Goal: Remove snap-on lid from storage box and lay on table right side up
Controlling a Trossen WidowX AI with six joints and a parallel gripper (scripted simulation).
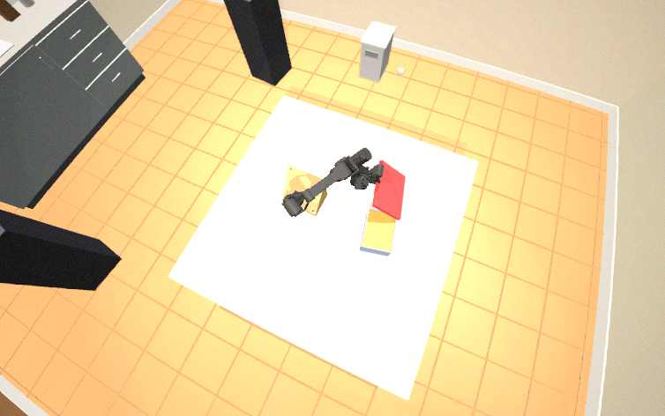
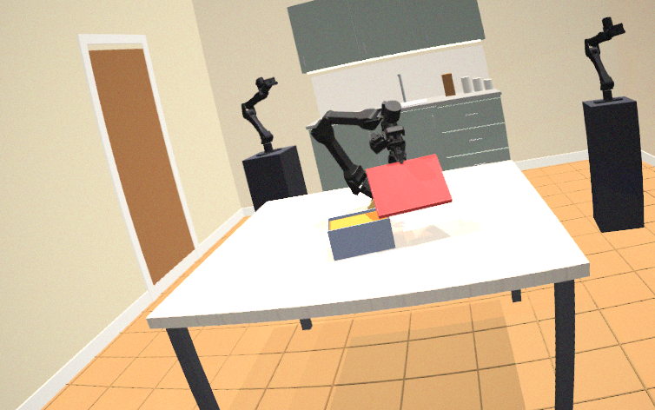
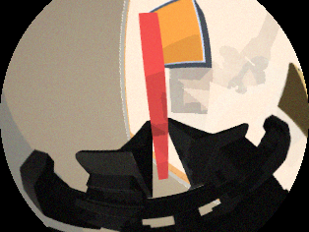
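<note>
Right now my gripper tip is 6 cm short of the red lid, 5 cm above it and 2 cm to the right of it. Also, from my gripper tip: blue-grey storage box 18 cm below, 15 cm to the right, 11 cm ahead.
</note>
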